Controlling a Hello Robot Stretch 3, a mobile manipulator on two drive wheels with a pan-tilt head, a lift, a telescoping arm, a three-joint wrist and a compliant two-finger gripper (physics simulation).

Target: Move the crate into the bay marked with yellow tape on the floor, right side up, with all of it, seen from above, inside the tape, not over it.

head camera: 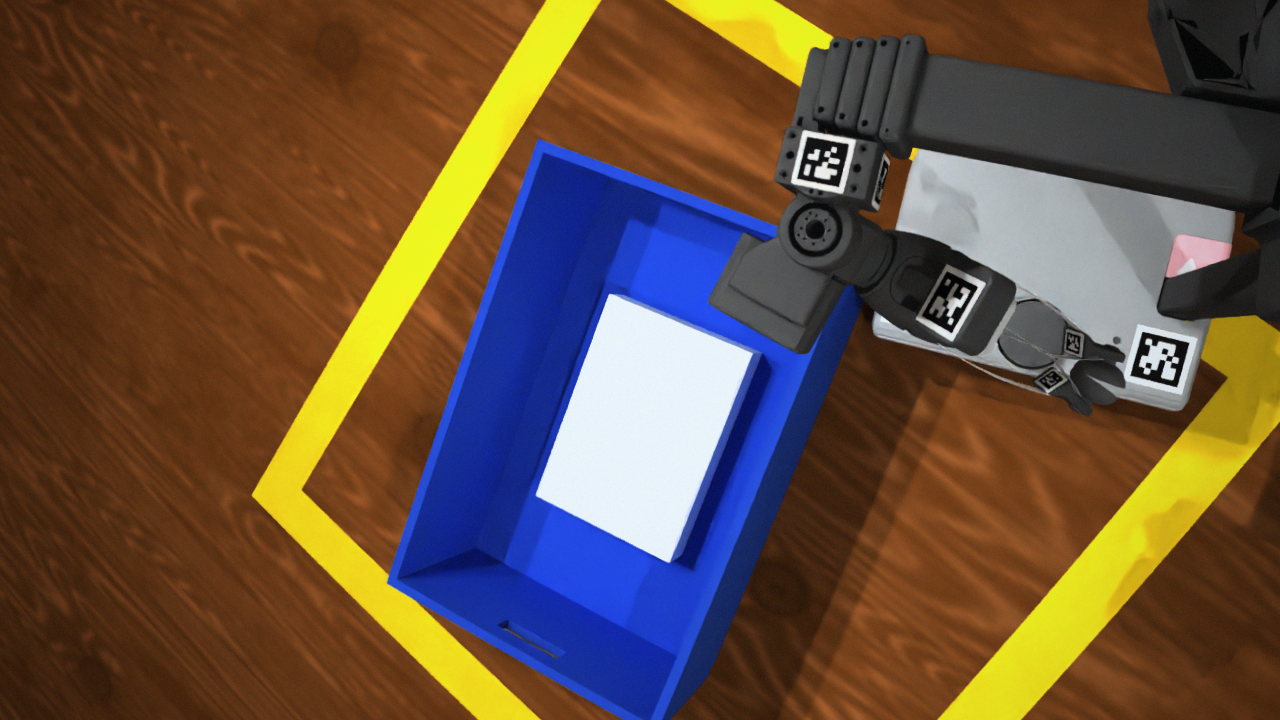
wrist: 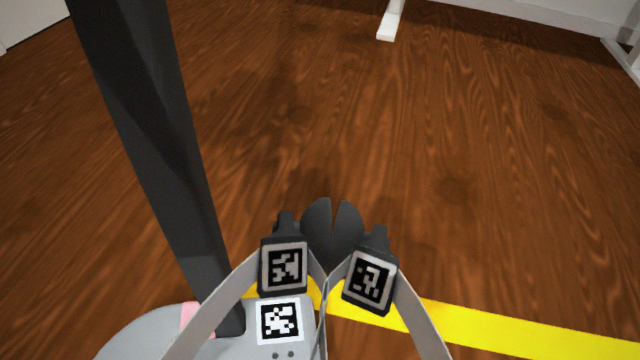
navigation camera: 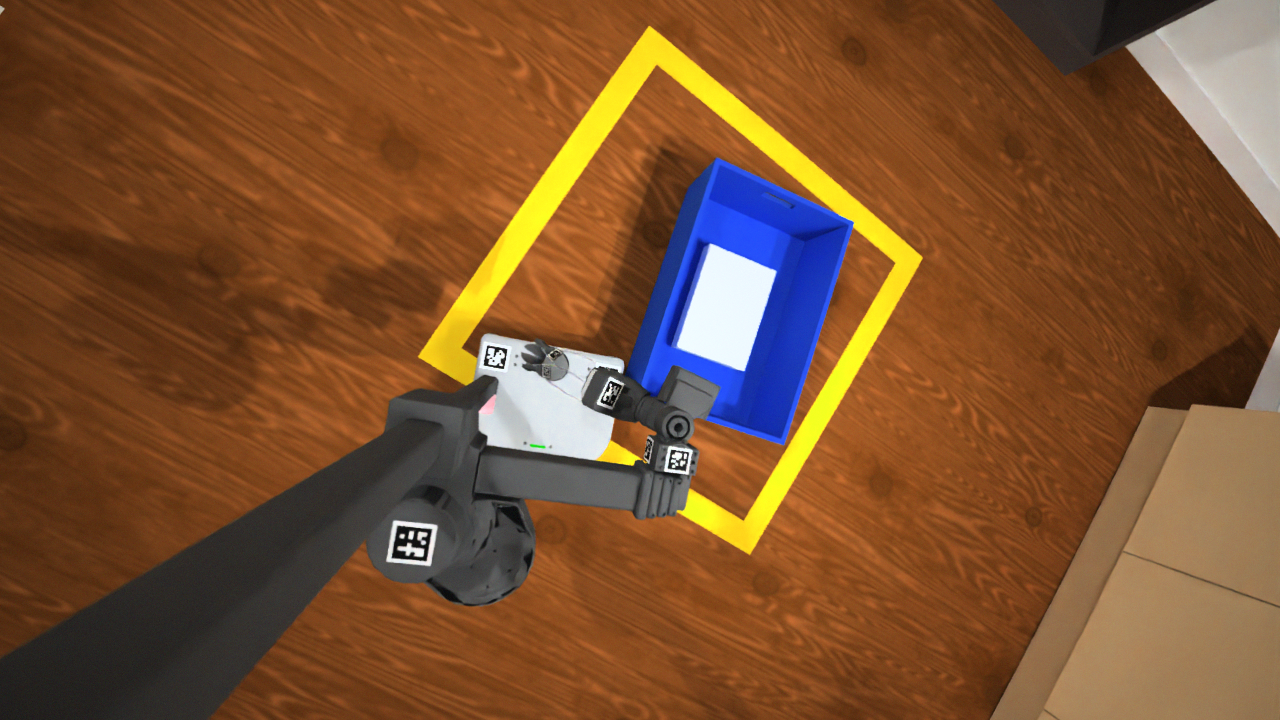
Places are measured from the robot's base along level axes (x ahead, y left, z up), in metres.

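Pixels of known places: gripper, between the fingertips: [head camera: 1114, 390] [wrist: 331, 226] [navigation camera: 524, 350]; robot's base, origin of its link: [head camera: 1029, 331] [navigation camera: 550, 363].
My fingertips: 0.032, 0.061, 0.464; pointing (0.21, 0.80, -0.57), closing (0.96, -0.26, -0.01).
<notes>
For each thing: its middle in the pictures, then the offset to it from my fingertips, as dx, dy, dz.
- blue crate, middle of its body: [head camera: 629, 427] [navigation camera: 733, 308] +0.203, -0.500, -0.354
- white block, middle of its body: [head camera: 646, 426] [navigation camera: 723, 308] +0.207, -0.500, -0.419
The blue crate [head camera: 572, 582] [navigation camera: 805, 313] stands upright on the floor within the yellow tape outline [head camera: 422, 250] [navigation camera: 554, 188] [wrist: 500, 330]. A white block [head camera: 648, 429] [navigation camera: 726, 307] lies inside it. The crate is skewed to the tape; its far rim corner meets or slightly overlaps the tape's inner edge in the head and navigation views. Whether its base touches the tape is hidden. My gripper [head camera: 1100, 380] [navigation camera: 538, 358] [wrist: 331, 226] is shut and empty, folded back over my base, apart from the crate. My wrist overhangs the crate's near corner in both overhead views.
My base [head camera: 1056, 214] [navigation camera: 546, 411] [wrist: 150, 330] overlaps the near tape strip, beside the crate's near end. Tan boxes [navigation camera: 1199, 501] stand at the lower right, and a dark piece of furniture [navigation camera: 1074, 31] stands at the upper right. A white leg [wrist: 389, 25] is farther off.
</notes>
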